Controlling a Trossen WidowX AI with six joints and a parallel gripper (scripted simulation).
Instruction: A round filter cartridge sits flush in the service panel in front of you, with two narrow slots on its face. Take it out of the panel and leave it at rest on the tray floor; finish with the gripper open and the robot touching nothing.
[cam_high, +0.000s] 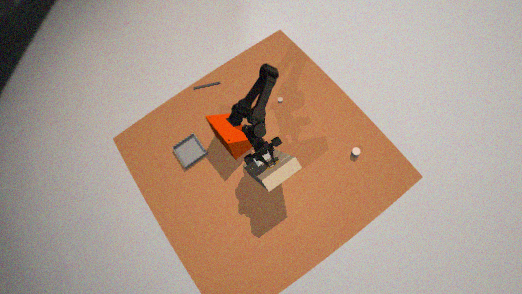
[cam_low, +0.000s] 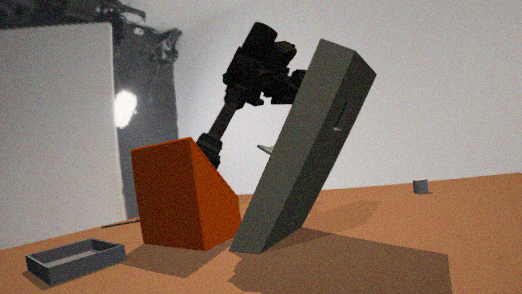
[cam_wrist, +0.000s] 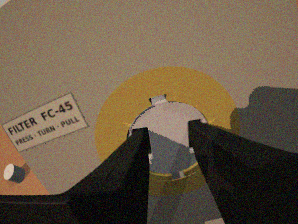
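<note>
Now: gripper tip 10 mm short of the round filter cartridge and 10 mm above it. From my gripper tip the other things lie so: beige service panel 90 mm below, 40 mm behind, 10 mm to the left; then grey tray 470 mm behind, 250 mm below, 220 mm to the right; then grey ledge 100 mm below, 90 mm behind, 10 mm to the left.
</note>
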